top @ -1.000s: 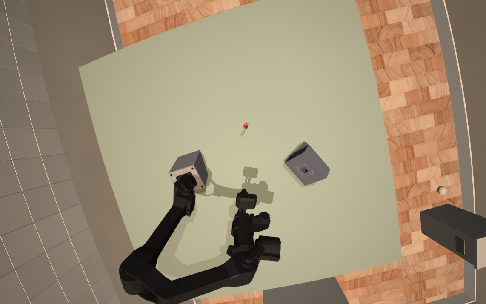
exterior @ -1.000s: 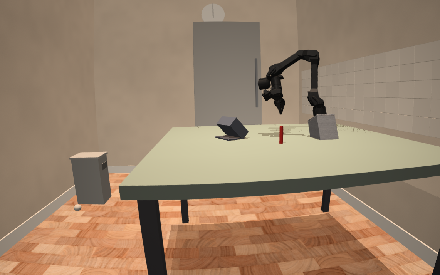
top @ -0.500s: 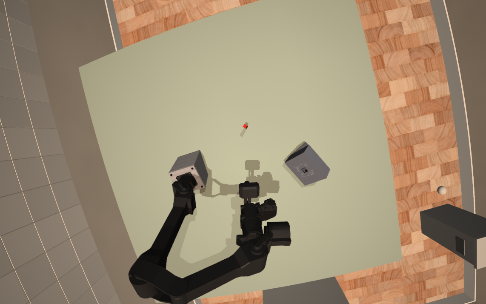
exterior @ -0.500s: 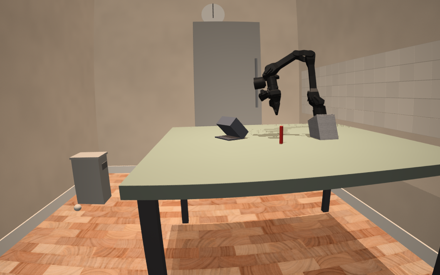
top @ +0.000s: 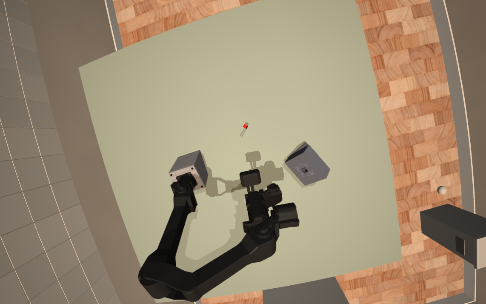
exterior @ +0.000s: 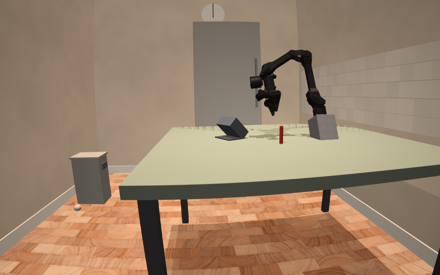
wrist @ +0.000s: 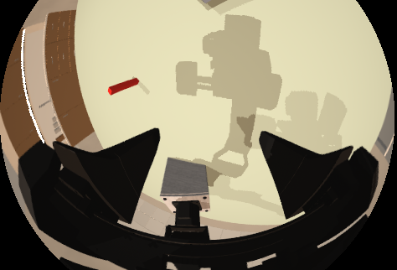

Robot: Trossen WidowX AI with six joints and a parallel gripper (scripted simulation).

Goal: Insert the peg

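Now: the red peg 50 mm ahead of my hand, 210 mm to the left of it and 120 mm below it.
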